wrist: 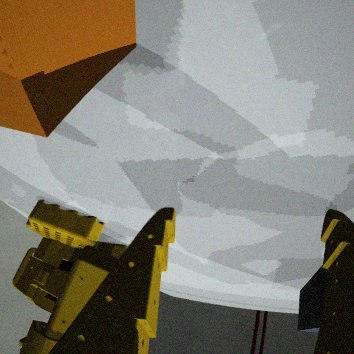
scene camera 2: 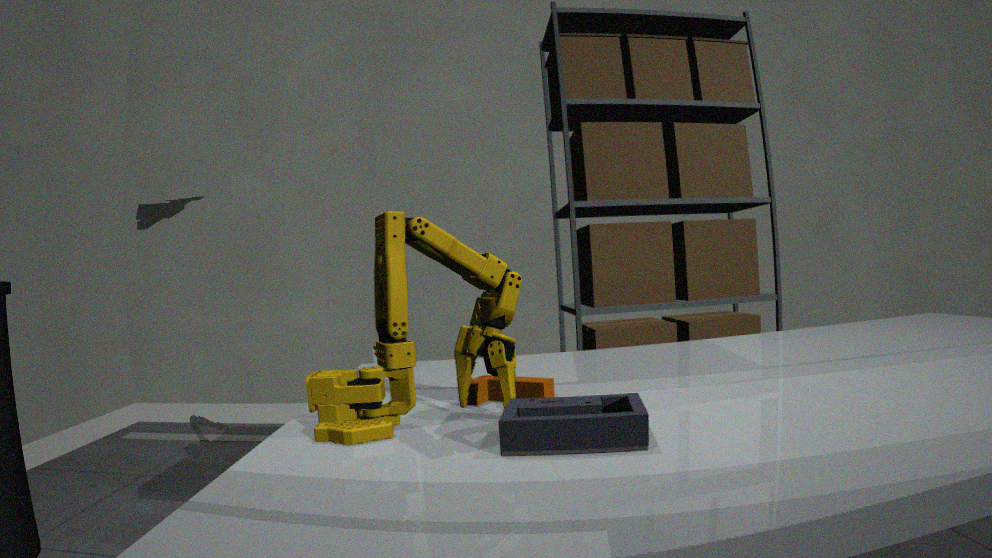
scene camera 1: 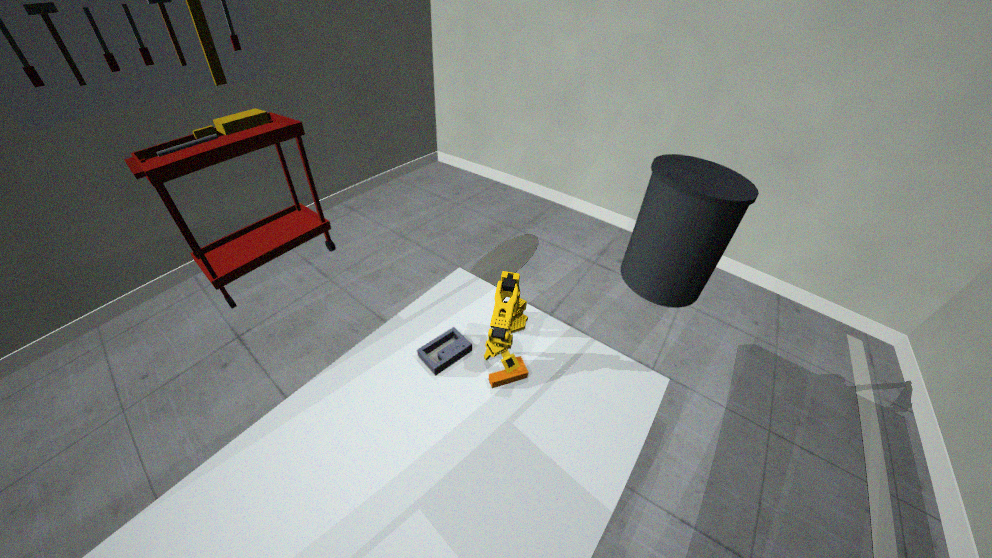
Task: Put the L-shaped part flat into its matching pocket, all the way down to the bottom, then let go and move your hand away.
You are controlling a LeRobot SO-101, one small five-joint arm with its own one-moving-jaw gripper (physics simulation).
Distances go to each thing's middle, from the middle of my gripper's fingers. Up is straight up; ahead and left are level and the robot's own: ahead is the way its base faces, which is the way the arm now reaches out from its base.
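My hand is 40 mm above the orange L-shaped part [scene camera 2: 485, 388] and 80 mm to the right of it. As for the dark grey pocket tray [scene camera 1: 443, 351], I see that it sits 40 mm below my hand, 130 mm to the right of it and 60 mm ahead of it.
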